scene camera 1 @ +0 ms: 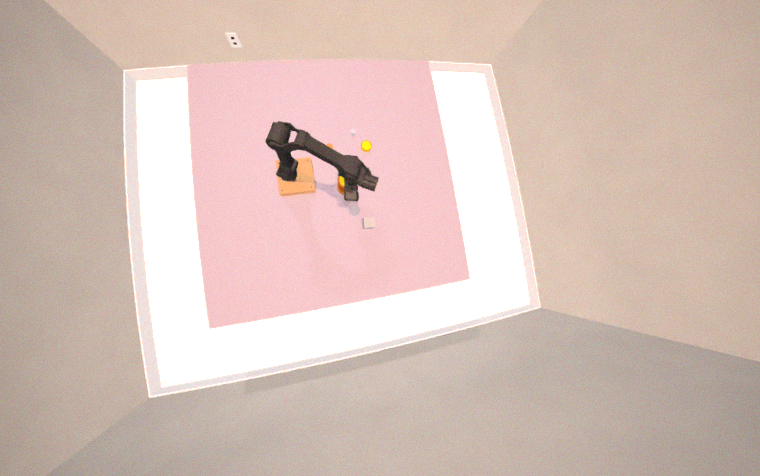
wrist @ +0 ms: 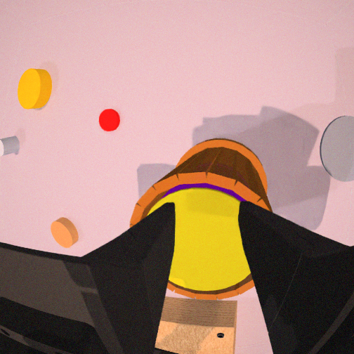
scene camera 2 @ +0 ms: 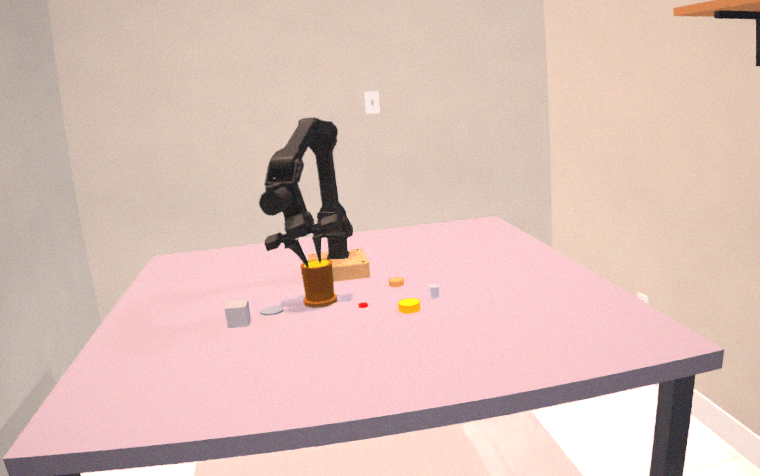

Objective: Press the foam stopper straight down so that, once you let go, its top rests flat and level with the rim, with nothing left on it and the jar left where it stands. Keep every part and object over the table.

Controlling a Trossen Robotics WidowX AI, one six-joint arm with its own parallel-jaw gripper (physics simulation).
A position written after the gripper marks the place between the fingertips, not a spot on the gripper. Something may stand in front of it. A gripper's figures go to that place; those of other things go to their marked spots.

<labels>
The gripper (wrist: pixel 207 211): 10 cm from the lens. A foam stopper (wrist: pixel 208 255) is 12 cm from the lens.
</labels>
